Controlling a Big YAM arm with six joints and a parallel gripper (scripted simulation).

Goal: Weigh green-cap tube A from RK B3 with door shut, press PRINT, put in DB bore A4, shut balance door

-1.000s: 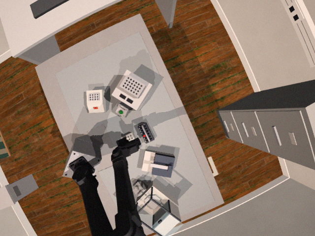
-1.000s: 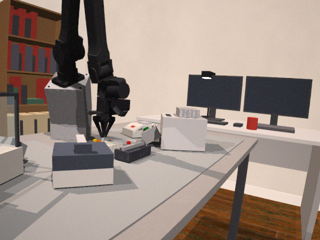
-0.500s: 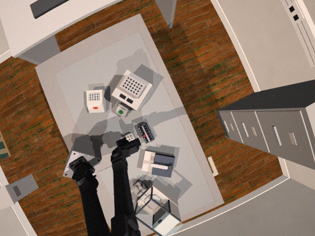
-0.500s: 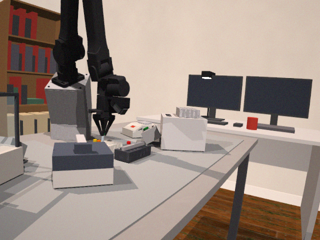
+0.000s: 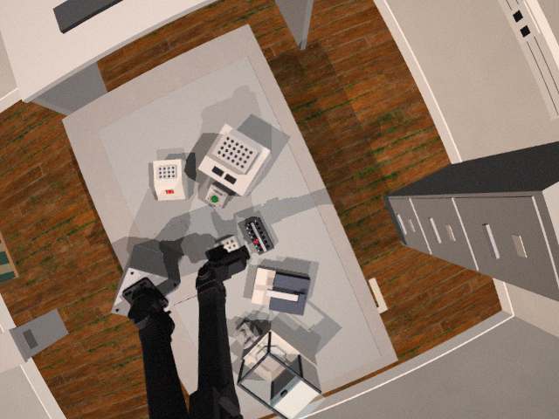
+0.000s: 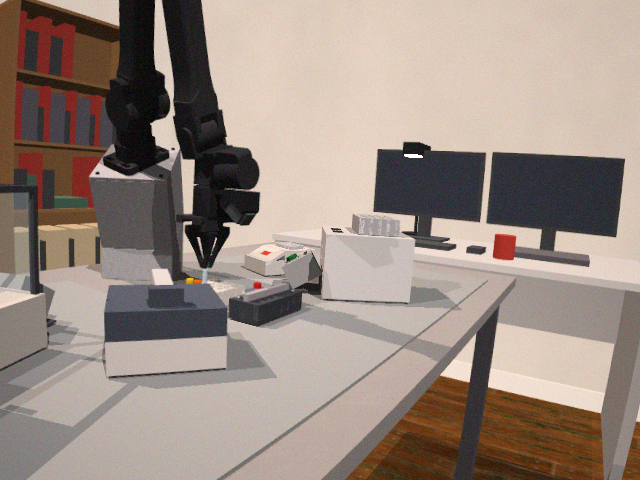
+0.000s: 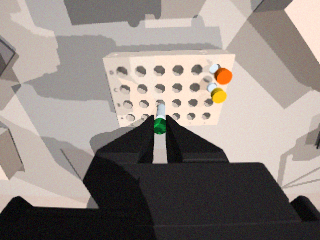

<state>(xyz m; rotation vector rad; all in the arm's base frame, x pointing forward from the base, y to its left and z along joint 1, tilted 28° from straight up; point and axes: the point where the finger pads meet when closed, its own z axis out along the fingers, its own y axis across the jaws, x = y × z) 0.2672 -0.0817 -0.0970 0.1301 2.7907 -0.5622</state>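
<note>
The tube rack is 6 cm below my hand, 1 cm to the right of it and 1 cm ahead of it. Round my hand: spectrophotometer: 23 cm to the right, 10 cm ahead; black magnet block: 14 cm ahead, 5 cm below, 1 cm to the right; white print key: 29 cm to the right, 12 cm behind.
</note>
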